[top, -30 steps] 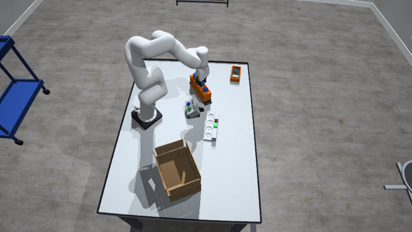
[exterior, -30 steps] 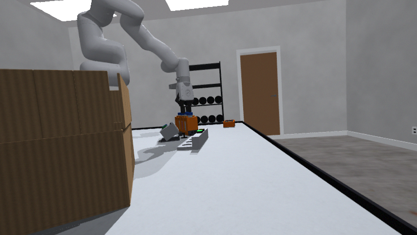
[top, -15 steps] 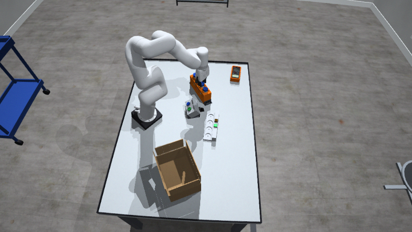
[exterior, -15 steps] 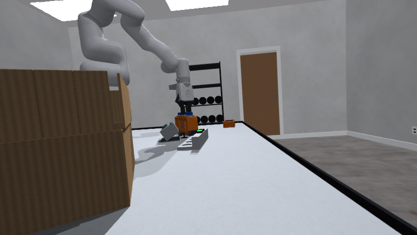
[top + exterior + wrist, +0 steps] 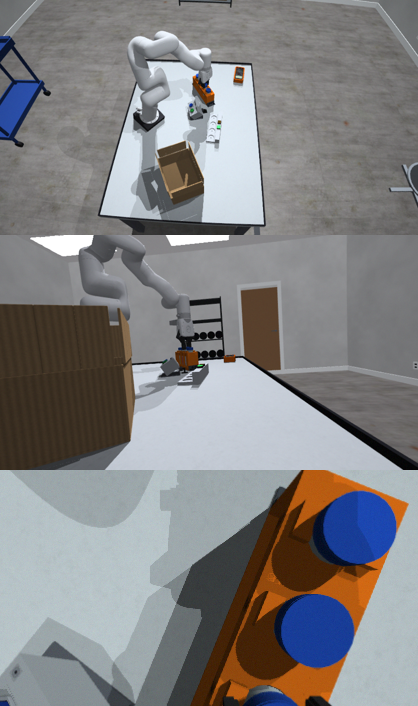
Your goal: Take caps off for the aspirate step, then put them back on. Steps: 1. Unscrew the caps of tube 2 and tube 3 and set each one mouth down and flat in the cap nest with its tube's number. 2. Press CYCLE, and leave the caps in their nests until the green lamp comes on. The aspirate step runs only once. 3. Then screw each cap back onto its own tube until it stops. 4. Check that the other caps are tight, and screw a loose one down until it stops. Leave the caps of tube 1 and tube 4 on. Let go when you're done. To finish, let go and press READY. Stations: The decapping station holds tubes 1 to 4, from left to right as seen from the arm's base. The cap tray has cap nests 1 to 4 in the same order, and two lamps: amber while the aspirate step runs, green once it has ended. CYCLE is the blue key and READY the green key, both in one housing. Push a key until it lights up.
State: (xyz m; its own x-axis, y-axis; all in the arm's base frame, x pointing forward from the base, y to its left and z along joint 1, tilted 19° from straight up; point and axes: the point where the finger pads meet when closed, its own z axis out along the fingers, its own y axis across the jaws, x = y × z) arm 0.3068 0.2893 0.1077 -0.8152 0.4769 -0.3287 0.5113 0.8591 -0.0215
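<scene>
Now: hand 4 cm to the right of the blue cap, 3 cm past it and 2 cm above it. From my hand the other things lie so: green key (19 cm to the right, 6 cm below, 6 cm behind); then blue key (15 cm to the right, 8 cm behind, 6 cm below); then grey key housing (17 cm to the right, 8 cm below, 5 cm behind).
</scene>
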